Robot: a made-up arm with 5 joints. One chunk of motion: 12 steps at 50 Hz.
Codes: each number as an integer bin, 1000 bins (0 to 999) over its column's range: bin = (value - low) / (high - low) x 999, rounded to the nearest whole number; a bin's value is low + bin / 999 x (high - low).
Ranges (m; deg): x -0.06..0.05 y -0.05..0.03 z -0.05..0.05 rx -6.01..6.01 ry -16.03..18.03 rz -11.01..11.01
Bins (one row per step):
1: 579 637 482 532 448 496
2: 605 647 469 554 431 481
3: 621 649 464 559 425 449
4: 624 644 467 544 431 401
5: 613 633 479 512 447 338
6: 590 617 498 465 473 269
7: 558 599 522 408 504 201
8: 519 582 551 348 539 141
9: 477 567 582 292 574 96
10: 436 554 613 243 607 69
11: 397 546 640 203 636 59
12: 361 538 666 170 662 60
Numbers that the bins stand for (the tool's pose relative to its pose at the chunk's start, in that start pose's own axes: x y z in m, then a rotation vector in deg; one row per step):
1: 0.0038 0.0010 -0.0018 0.39 -0.76 -0.08
2: 0.0066 0.0018 -0.0031 0.66 -1.34 -0.41
3: 0.0084 0.0020 -0.0036 0.72 -1.54 -1.11
4: 0.0087 0.0016 -0.0033 0.54 -1.34 -2.17
5: 0.0075 0.0007 -0.0021 0.15 -0.79 -3.56
6: 0.0050 -0.0006 -0.0002 -0.42 0.10 -5.08
7: 0.0014 -0.0020 0.0023 -1.10 1.15 -6.58
8: -0.0029 -0.0034 0.0052 -1.82 2.35 -7.90
9: -0.0075 -0.0046 0.0083 -2.50 3.54 -8.89
10: -0.0120 -0.0056 0.0114 -3.09 4.67 -9.49
11: -0.0163 -0.0063 0.0141 -3.57 5.65 -9.71
12: -0.0203 -0.0069 0.0167 -3.96 6.54 -9.69

